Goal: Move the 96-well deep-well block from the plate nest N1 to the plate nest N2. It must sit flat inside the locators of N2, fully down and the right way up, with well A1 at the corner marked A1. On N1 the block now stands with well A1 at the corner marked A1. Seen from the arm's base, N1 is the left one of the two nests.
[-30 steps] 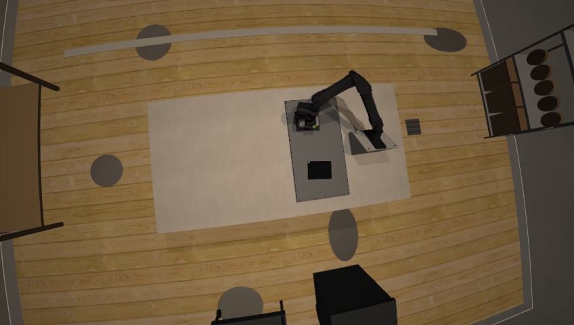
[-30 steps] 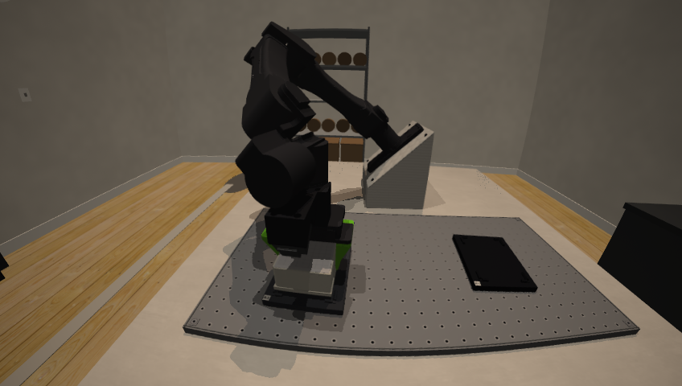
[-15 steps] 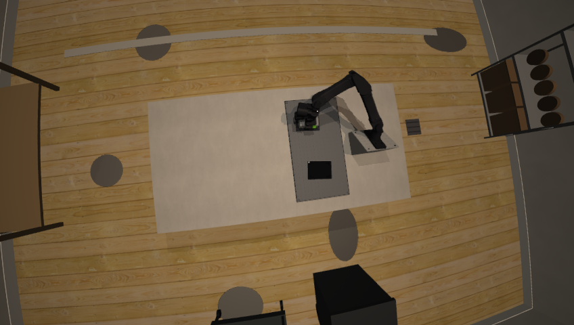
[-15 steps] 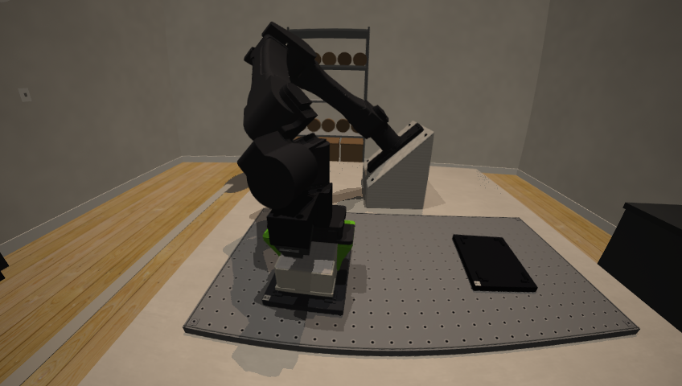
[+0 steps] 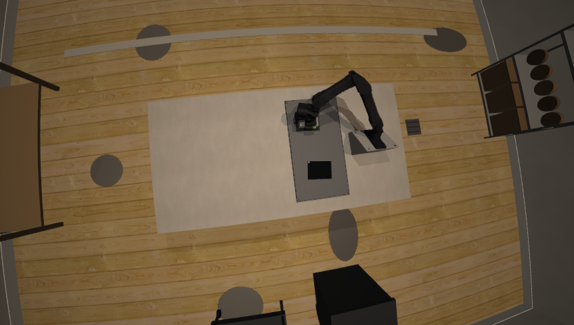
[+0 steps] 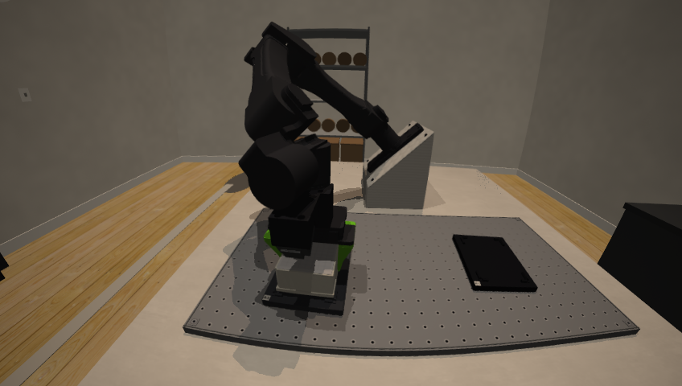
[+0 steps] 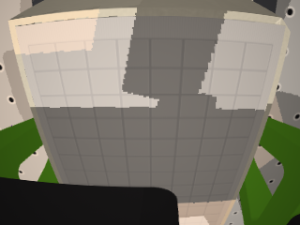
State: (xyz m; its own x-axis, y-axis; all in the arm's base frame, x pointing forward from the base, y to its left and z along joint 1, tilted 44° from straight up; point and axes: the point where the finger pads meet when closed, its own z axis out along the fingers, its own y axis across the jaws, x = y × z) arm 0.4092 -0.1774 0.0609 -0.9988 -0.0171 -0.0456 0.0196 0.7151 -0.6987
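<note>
My gripper is now 2 cm above the black plate nest N2. Also, from my hand: pale grey 96-well deep-well block (1 cm above); A1 label (2 cm ahead, 28 cm to the left, 2 cm below); black plate nest N1 (5 cm behind, 34 cm to the left, 2 cm below).
</note>
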